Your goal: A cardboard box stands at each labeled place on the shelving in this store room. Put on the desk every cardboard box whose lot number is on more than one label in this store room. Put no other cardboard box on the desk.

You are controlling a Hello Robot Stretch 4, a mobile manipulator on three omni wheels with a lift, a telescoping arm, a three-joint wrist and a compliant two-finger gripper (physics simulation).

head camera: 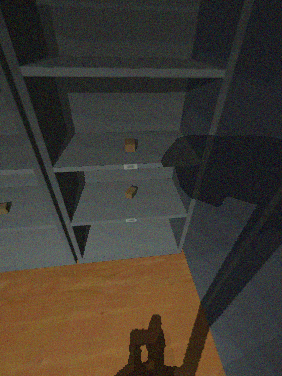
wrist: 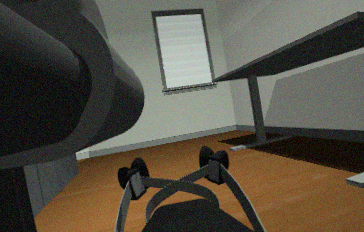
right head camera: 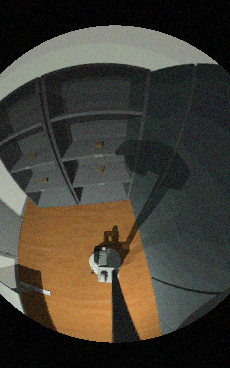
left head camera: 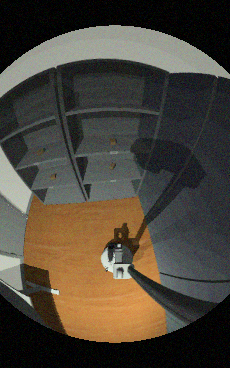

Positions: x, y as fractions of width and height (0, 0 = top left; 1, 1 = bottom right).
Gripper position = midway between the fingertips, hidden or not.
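Note:
There is a window (wrist: 0.50, 0.21) that I can see, and along with the window I see my gripper (wrist: 0.48, 0.71).

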